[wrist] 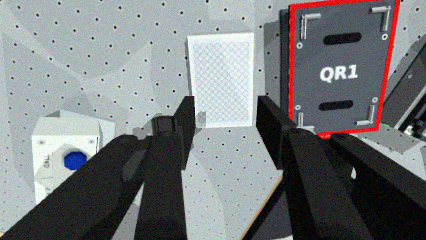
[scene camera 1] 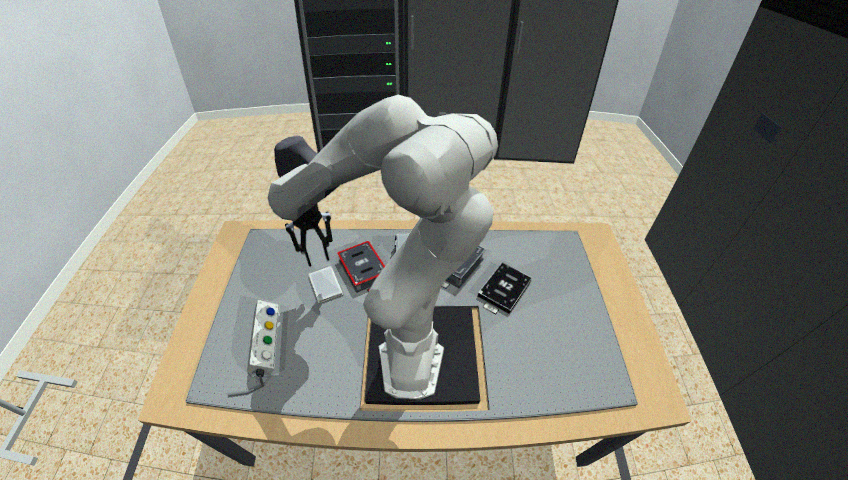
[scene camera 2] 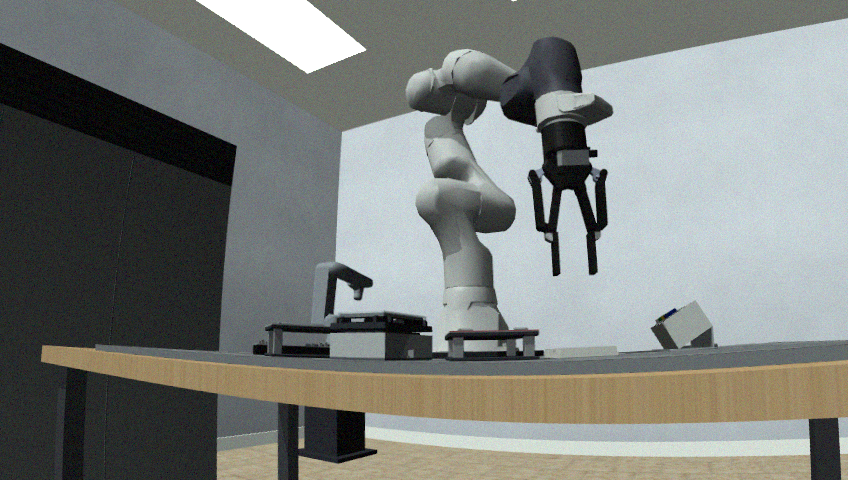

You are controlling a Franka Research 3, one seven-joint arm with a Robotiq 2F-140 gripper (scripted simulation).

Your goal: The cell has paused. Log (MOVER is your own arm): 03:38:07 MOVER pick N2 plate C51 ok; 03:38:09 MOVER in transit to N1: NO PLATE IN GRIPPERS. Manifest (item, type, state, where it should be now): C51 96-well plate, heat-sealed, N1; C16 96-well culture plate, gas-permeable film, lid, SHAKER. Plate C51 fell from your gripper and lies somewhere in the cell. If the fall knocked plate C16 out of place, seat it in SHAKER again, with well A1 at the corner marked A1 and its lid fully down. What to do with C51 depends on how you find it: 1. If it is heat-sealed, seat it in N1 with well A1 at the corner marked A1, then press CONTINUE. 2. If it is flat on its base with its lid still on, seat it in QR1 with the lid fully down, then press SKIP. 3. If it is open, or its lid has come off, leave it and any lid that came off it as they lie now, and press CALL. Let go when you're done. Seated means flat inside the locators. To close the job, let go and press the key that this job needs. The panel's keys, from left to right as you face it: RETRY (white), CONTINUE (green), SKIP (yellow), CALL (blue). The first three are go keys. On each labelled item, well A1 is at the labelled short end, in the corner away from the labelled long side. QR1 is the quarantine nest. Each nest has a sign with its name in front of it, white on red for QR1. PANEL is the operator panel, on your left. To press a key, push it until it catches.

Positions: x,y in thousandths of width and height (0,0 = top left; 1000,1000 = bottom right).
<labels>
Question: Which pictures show my gripper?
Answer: The wrist view, scene camera 1 and scene camera 2: all of them.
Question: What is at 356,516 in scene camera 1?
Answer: My gripper.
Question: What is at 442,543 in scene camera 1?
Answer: A QR1 nest.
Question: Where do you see a heat-sealed plate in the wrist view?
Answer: At 520,277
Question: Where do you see a shaker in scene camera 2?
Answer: At 451,722
</labels>
